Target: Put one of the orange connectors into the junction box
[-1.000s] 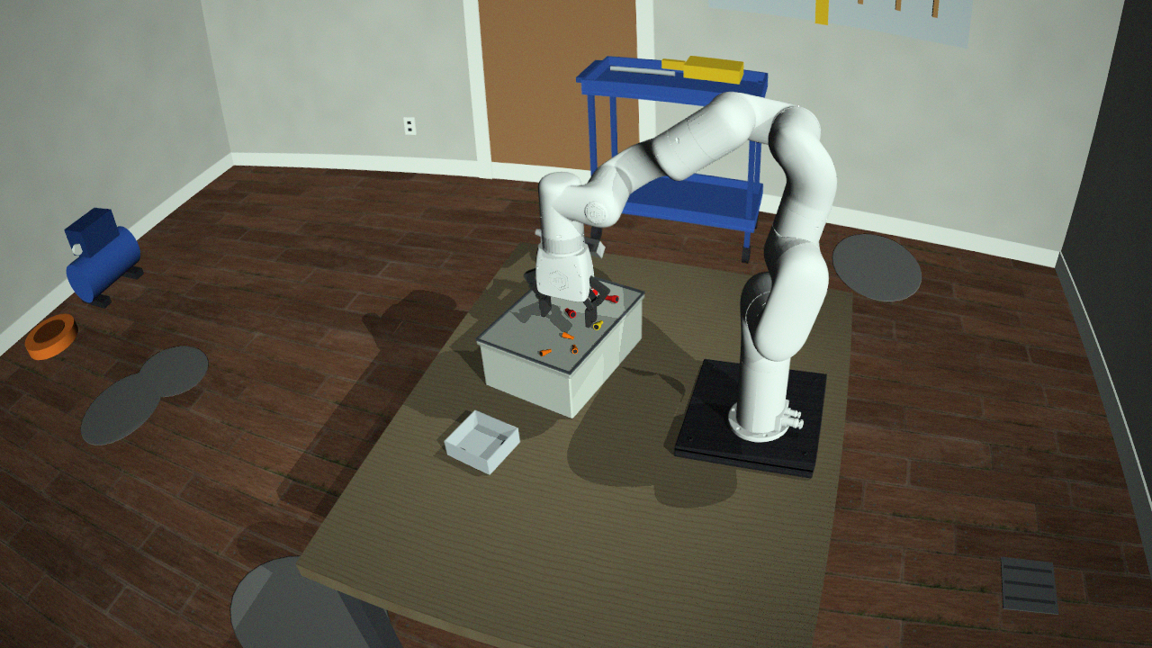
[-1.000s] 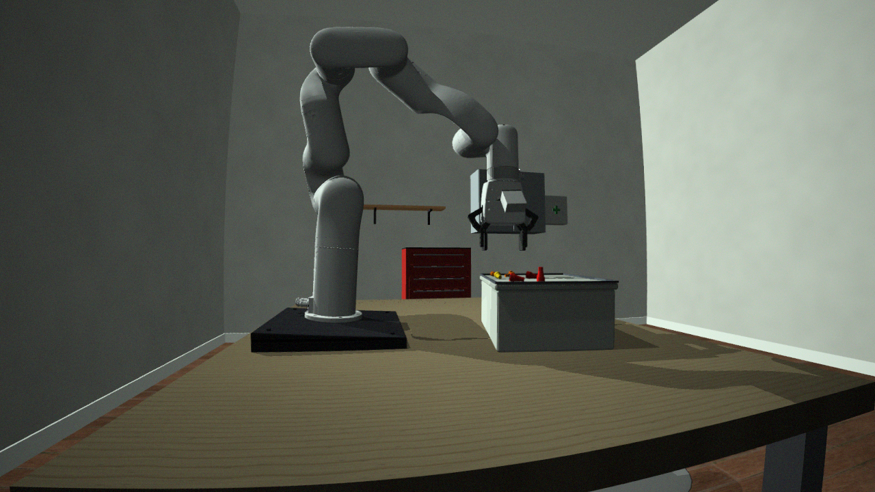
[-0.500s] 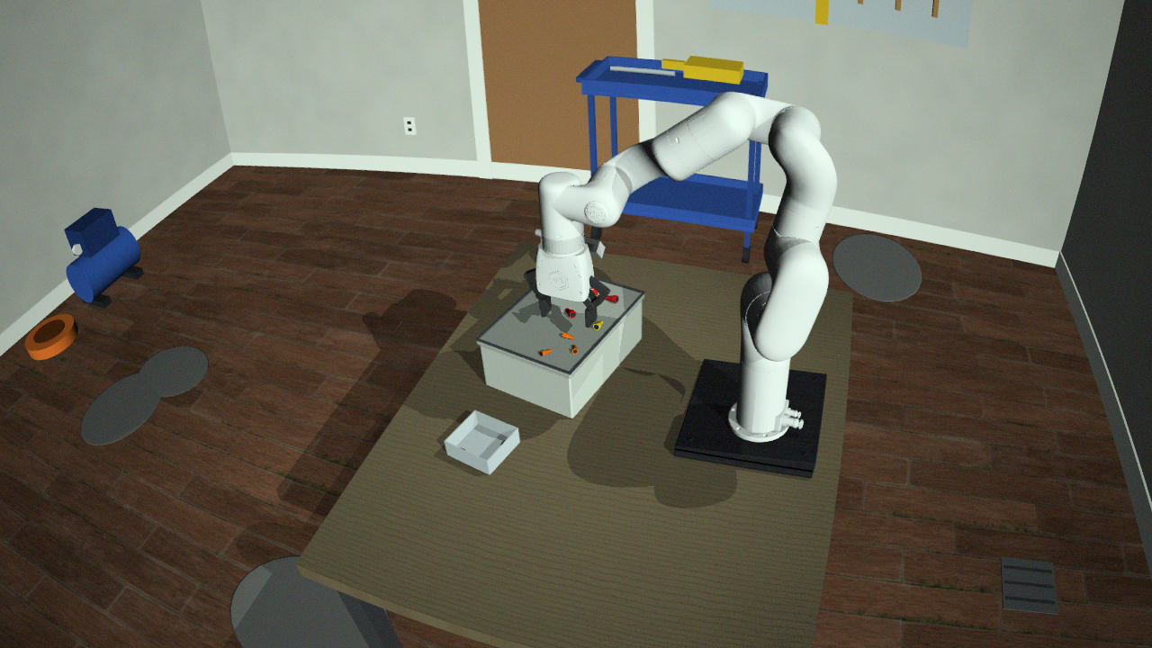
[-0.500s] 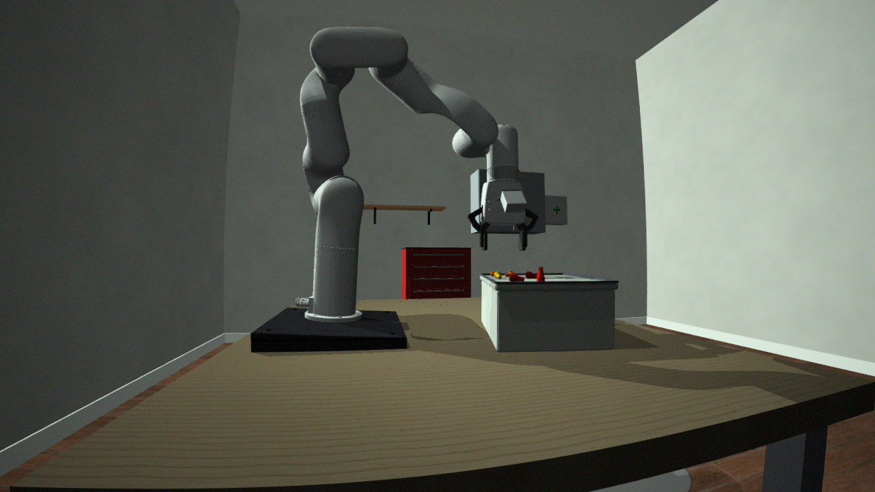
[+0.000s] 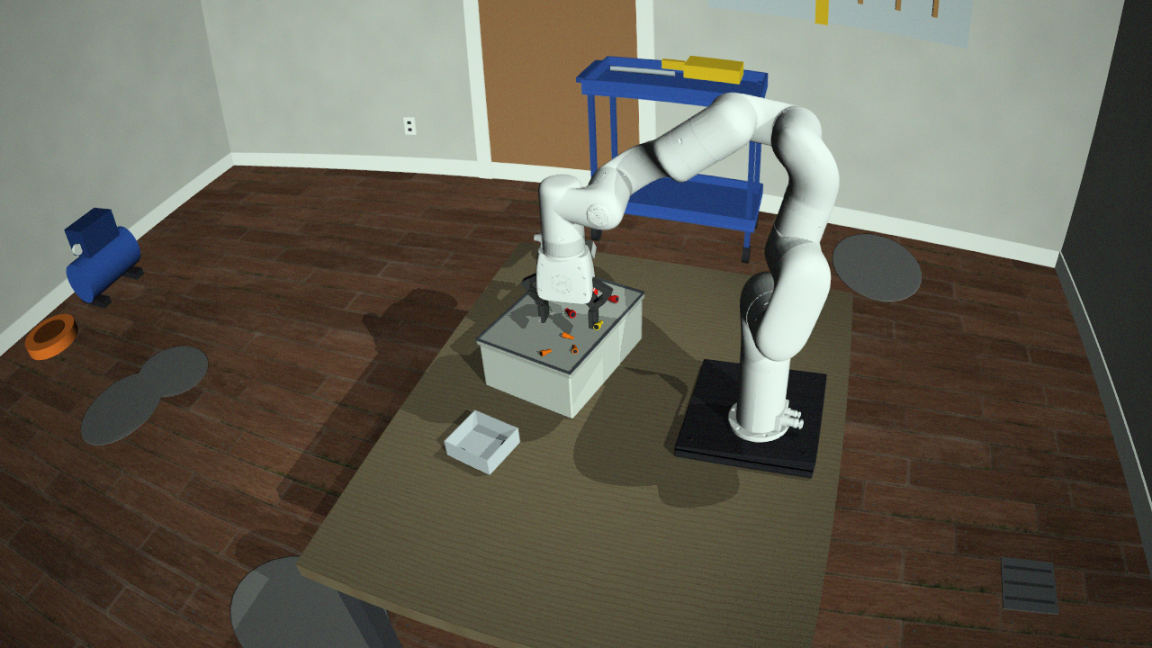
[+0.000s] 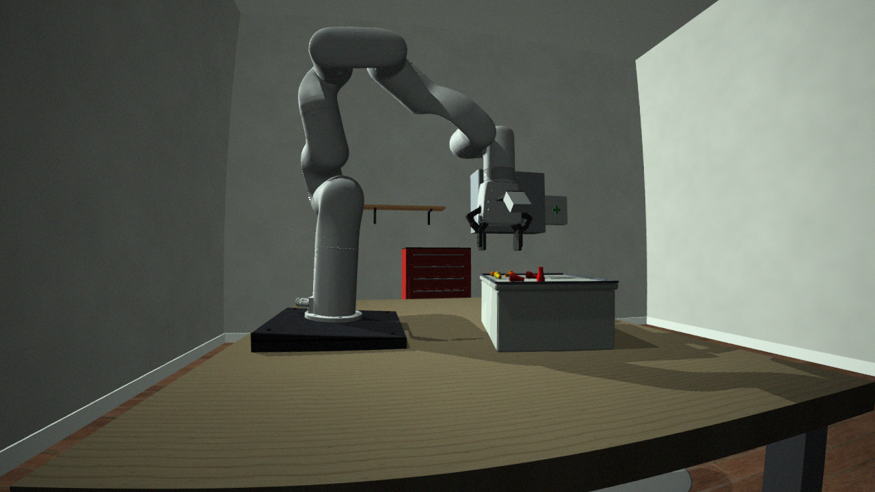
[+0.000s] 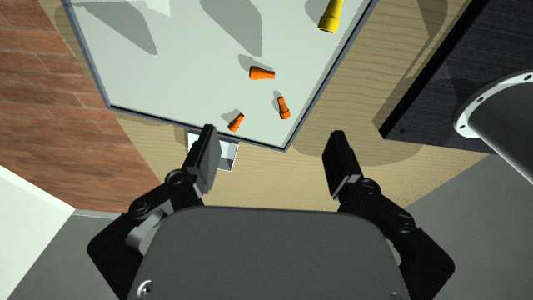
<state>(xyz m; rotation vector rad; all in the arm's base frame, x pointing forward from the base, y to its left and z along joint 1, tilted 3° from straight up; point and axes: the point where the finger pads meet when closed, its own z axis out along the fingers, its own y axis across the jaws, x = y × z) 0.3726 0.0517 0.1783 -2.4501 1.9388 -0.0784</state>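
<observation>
Right now the orange connector is 30 mm ahead of my hand, 40 mm to the left of it and 70 mm below it. The rest, counted from my hand: red connector 40 mm ahead, 180 mm to the right, 60 mm below; steel junction box 80 mm ahead, 210 mm to the left, 190 mm below; tool case 70 mm ahead, 80 mm to the right, 100 mm below.
</observation>
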